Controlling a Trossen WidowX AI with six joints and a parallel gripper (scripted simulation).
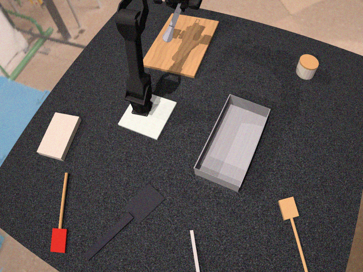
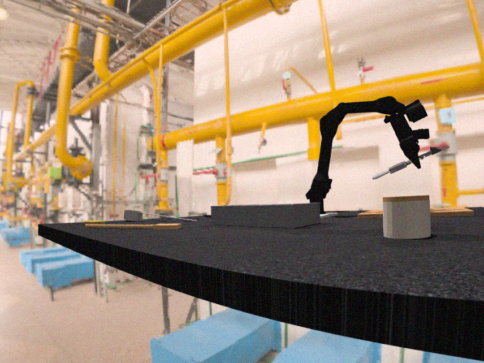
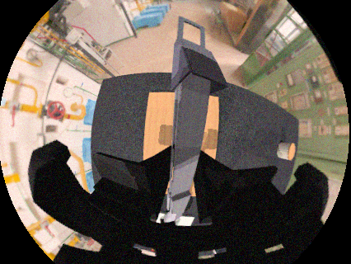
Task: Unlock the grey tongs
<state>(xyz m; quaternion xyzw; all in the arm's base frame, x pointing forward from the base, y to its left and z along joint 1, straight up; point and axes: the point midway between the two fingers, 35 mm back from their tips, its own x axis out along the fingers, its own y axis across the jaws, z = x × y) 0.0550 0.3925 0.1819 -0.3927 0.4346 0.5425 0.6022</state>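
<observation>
Right now the wooden board is 30 mm to the right of my gripper tip and 150 mm below it. Round my gripper tip: lidded jar: 540 mm ahead, 80 mm to the right, 130 mm below; pale block: 350 mm behind, 590 mm to the right, 150 mm below; grey roasting tin: 300 mm ahead, 470 mm to the right, 130 mm below.
</observation>
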